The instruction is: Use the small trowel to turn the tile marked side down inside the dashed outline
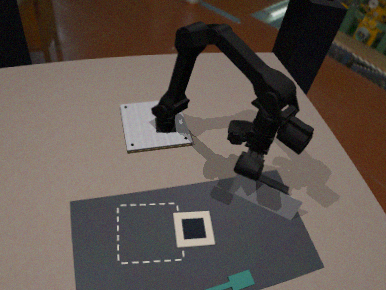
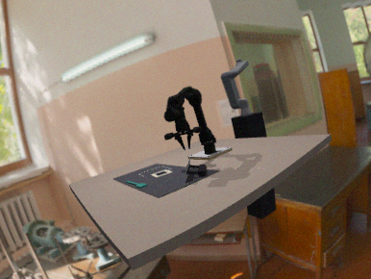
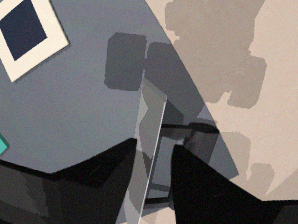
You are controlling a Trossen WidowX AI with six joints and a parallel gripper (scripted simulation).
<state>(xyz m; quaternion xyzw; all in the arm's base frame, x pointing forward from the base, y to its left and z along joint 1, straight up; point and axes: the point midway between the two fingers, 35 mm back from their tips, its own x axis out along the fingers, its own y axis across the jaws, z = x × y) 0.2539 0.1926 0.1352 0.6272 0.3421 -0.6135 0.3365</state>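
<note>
My gripper tip is 1 cm short of the trowel, 6 cm to the right of it and 9 cm above it. The rest, counted from my gripper tip: tile (11 cm ahead, 15 cm to the right, 11 cm below); then dark mat (14 cm ahead, 14 cm to the right, 14 cm below); then teal strip (28 cm ahead, 10 cm to the right, 11 cm below).
</note>
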